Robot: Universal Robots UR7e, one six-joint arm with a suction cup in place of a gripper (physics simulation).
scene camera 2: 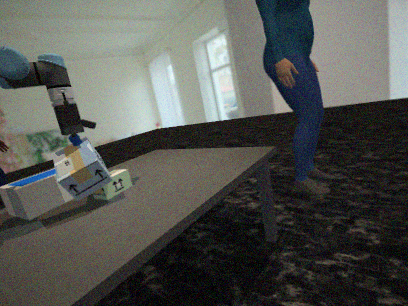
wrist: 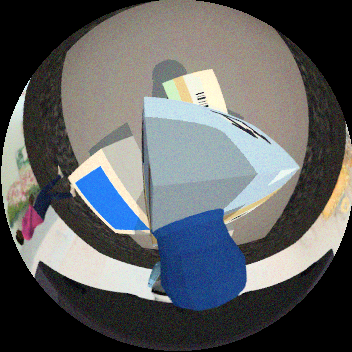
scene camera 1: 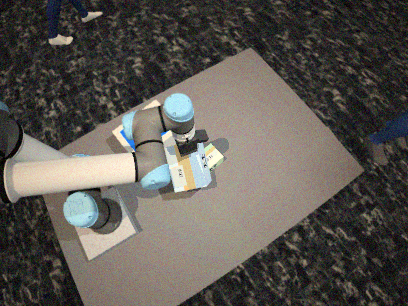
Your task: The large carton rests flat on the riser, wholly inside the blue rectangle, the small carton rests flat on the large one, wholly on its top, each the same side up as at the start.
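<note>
The large carton, light blue with tan tape, hangs tilted in the air from my suction gripper. The blue suction cup is shut on the carton's upper face near one edge. The small green and cream carton rests on the table, partly hidden behind the large one. The cream and grey riser stands beside them. Its blue rectangle is bare where it shows; the arm covers much of it in scene camera 1.
The brown table carries everything. A pale base plate lies under the arm's foot at the table's left. A person stands beyond the table, and another person in pink shows in the wrist view.
</note>
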